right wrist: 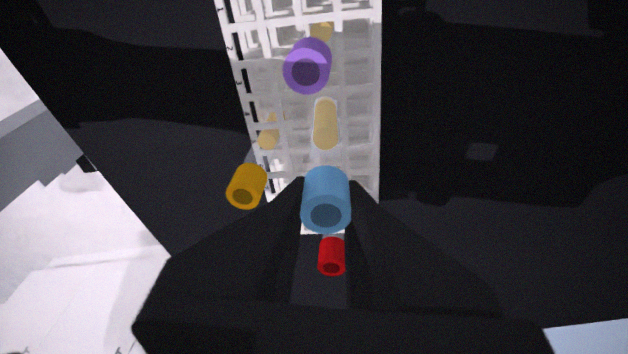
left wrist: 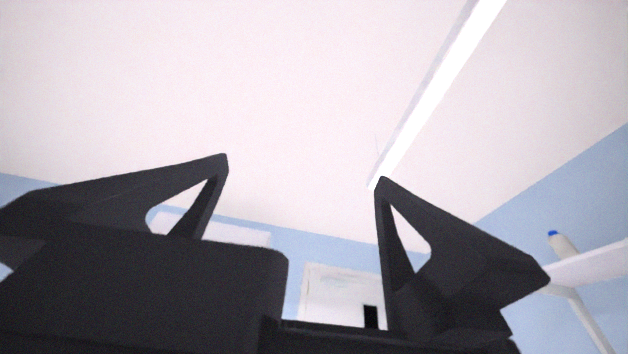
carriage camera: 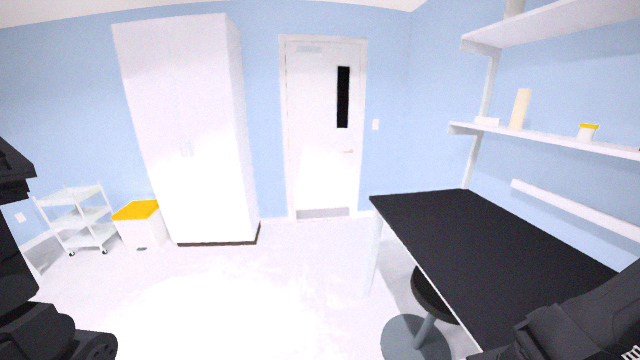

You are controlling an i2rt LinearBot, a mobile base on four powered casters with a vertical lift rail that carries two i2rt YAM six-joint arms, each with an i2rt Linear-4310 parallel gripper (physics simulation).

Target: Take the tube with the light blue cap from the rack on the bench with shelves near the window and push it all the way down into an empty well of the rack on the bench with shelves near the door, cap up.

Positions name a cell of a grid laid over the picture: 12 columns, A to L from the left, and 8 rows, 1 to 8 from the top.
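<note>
My left gripper (left wrist: F4) and my right gripper (right wrist: G5) are visible to me. The carriage camera gives a small white cart (carriage camera: B6), a yellow-lidded bin (carriage camera: C6), a tall white cabinet (carriage camera: D2) and a white door (carriage camera: G4). I see the cabinet (left wrist: E6) and the door (left wrist: G7) in the left wrist view as well.
</note>
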